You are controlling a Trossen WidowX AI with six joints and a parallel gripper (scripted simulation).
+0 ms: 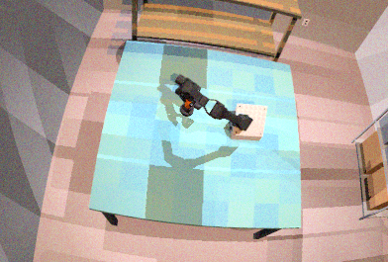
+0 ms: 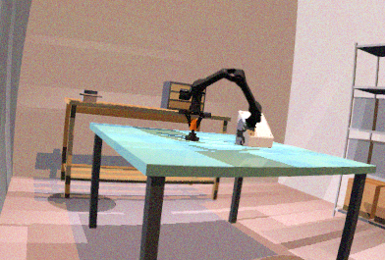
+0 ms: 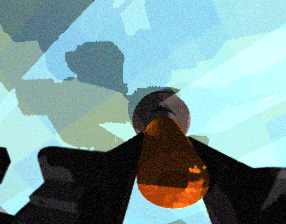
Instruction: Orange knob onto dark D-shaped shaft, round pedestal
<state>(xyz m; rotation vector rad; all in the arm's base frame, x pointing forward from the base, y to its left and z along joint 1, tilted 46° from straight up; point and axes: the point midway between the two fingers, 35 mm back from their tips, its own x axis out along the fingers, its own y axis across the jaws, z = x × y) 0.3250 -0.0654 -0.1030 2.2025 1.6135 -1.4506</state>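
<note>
Right now the orange knob is 2 cm above my gripper tip. From my gripper tip the other things lie so: round dark pedestal 4 cm below.
</note>
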